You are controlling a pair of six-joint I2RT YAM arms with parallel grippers.
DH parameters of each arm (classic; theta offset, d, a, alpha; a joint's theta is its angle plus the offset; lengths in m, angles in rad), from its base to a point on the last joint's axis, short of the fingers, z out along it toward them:
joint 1: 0 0.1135 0.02 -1.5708
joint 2: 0 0 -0.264 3.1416
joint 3: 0.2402 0 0.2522 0
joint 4: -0.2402 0 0.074 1.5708
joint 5: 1.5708 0 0 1.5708
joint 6: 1.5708 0.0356 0 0
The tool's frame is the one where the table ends.
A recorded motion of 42 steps. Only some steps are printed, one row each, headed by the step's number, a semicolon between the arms.
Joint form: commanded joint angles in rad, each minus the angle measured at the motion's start. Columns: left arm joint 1, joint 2, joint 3, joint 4, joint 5, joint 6; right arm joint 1, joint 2, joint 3, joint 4, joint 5, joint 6.
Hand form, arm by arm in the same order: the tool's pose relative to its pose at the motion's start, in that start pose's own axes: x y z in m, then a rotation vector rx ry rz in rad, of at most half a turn. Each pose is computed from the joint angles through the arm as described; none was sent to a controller.
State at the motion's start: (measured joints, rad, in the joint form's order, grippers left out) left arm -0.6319 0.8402 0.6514 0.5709 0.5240 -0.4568; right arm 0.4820 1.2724 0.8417 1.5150 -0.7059 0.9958
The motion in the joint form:
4: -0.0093 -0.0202 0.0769 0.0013 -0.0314 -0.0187; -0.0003 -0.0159 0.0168 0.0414 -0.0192 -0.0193
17: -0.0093 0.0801 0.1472 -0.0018 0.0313 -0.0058; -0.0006 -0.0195 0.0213 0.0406 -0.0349 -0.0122
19: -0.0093 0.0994 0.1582 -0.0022 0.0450 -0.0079; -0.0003 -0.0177 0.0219 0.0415 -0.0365 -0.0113
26: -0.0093 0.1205 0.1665 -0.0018 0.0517 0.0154; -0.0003 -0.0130 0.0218 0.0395 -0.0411 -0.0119
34: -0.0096 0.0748 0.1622 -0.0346 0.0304 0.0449; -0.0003 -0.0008 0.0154 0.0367 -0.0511 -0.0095
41: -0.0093 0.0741 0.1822 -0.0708 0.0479 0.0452; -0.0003 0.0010 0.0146 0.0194 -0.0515 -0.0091
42: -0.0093 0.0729 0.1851 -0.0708 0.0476 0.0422; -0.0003 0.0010 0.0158 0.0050 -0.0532 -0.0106
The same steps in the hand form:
4: -0.0289 -0.0139 0.0018 0.0190 -0.0888 0.0258; -0.0090 0.0096 0.0034 -0.0570 -0.0149 -0.0681
17: -0.0307 -0.0044 0.0223 0.0614 -0.0343 0.0245; -0.0103 0.0111 0.0043 -0.0697 -0.0044 -0.0665
19: -0.0300 -0.0021 0.0262 0.0703 -0.0213 0.0184; -0.0100 0.0108 0.0044 -0.0706 -0.0028 -0.0652
26: -0.0281 0.0010 0.0301 0.0715 -0.0095 0.0354; -0.0087 0.0093 0.0042 -0.0688 0.0038 -0.0615
34: -0.0336 -0.0058 0.0224 0.0555 -0.0264 0.0687; -0.0041 0.0053 0.0027 -0.0607 0.0212 -0.0450
41: -0.0367 -0.0073 0.0233 0.0654 -0.0069 0.0615; -0.0026 0.0032 0.0025 -0.0485 0.0296 -0.0313
42: -0.0379 -0.0080 0.0232 0.0666 -0.0101 0.0606; -0.0021 0.0021 0.0027 -0.0413 0.0364 -0.0240

